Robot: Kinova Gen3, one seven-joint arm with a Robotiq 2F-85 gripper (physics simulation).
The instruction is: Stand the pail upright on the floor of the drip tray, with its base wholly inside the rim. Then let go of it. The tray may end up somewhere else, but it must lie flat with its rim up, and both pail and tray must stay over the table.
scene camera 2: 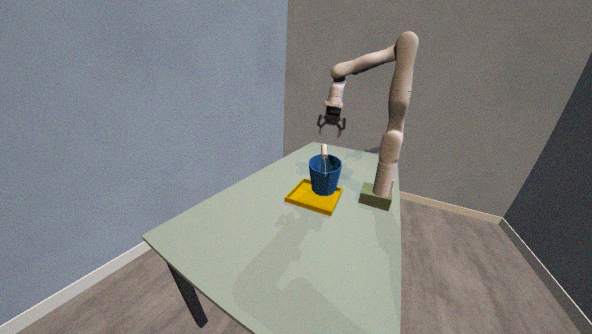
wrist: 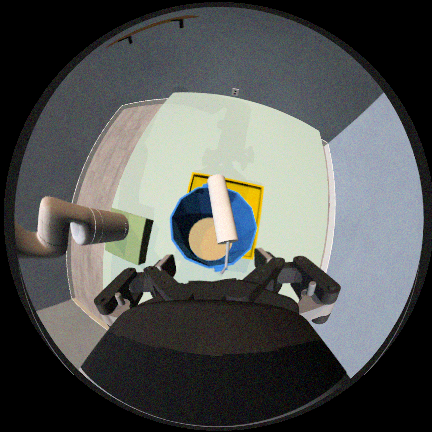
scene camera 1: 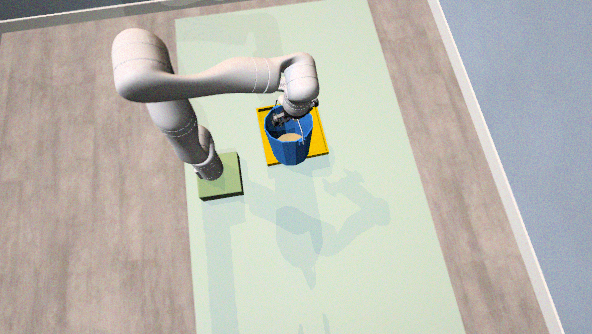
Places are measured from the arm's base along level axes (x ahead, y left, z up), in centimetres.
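Pixels of known places: gripper, between the fingertips: (scene camera 2: 329,136) (wrist: 213,260); arm's base, origin of its link: (scene camera 2: 381,192) (wrist: 118,226) (scene camera 1: 211,168).
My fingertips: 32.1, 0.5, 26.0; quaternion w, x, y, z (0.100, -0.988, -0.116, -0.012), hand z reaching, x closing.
Note:
For each thing: its top centre in the pictures, then the offset to it from my fingertips, as dx, dy, dz. Level surfaces: height alone.
- yellow drip tray, centre of its top: (wrist: 221,214) (scene camera 1: 291,129) (scene camera 2: 315,192) +1.7, +9.4, -29.8
- handle's white grip, centre of its top: (wrist: 222,204) (scene camera 2: 324,146) +0.2, +6.9, -3.8
- pale green table, height of its surface: dz -32.6
The blue pail (scene camera 1: 292,153) (scene camera 2: 325,181) (wrist: 245,212) stands over the yellow drip tray (scene camera 1: 319,145) (scene camera 2: 309,203) (wrist: 256,197), which lies flat with its rim up. The pail looks upright or nearly so. In scene camera 1 its base reaches over the tray's near edge and hides the rim there; I cannot tell whether it rests on that rim. The handle's white grip (scene camera 2: 324,151) (wrist: 221,207) stands up above the pail. My gripper (scene camera 2: 330,134) (wrist: 213,260) is open and empty, above the handle and apart from it. Its fingers are partly hidden in scene camera 1.
The arm's green base block (scene camera 1: 231,176) (scene camera 2: 367,195) (wrist: 132,240) stands near one long table edge, beside the tray with a gap between. The pale green table (scene camera 1: 350,280) (scene camera 2: 210,230) (wrist: 280,150) reaches well past the tray along its length.

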